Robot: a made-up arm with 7 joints.
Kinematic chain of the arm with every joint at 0, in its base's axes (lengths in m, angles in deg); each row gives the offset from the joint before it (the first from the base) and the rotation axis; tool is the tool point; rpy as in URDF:
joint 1: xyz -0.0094 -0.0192 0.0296 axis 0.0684 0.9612 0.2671
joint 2: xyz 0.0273 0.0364 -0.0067 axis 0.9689 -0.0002 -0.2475
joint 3: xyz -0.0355 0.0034 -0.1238 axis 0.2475 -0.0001 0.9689
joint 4: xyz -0.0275 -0.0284 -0.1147 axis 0.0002 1 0
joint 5: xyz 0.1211 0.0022 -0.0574 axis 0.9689 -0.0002 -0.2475
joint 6: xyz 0.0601 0.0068 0.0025 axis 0.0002 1 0
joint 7: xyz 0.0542 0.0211 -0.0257 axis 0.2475 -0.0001 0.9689
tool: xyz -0.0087 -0.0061 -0.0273 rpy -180 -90 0
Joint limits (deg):
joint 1: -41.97..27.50
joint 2: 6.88..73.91
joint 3: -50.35..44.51
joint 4: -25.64..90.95
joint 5: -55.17..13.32
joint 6: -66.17..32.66
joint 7: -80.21..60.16
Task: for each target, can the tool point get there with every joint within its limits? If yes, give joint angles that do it. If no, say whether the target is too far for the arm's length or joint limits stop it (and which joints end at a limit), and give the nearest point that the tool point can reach.
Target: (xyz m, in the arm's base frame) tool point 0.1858 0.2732 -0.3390
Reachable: yes | joints -27.15 42.60 -39.65 54.44 -14.09 18.90 37.67
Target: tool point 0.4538 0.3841 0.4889
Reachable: no: too far | nearest point 0.2463 0.3014 0.2000 | short by 0.365 m
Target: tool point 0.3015 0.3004 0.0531
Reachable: yes | joints -29.91 66.95 22.85 5.01 -36.78 -12.58 -7.87
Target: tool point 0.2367 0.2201 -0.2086
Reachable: yes | joints -2.66 42.05 6.94 -0.87 -27.08 -23.05 37.70
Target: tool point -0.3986 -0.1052 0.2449
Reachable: no: joint limits stop it (at a limit: joint 1, joint 2, joint 4, joint 5, joint 6, joint 7) | nearest point -0.3631 0.0384 -0.2688 | short by 0.535 m
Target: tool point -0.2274 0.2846 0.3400
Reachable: no: joint limits stop it (at a limit: joint 1, joint 2, joint 3, joint 4, joint 6, joint 7) | nearest point -0.1713 0.4513 0.0265 | short by 0.359 m
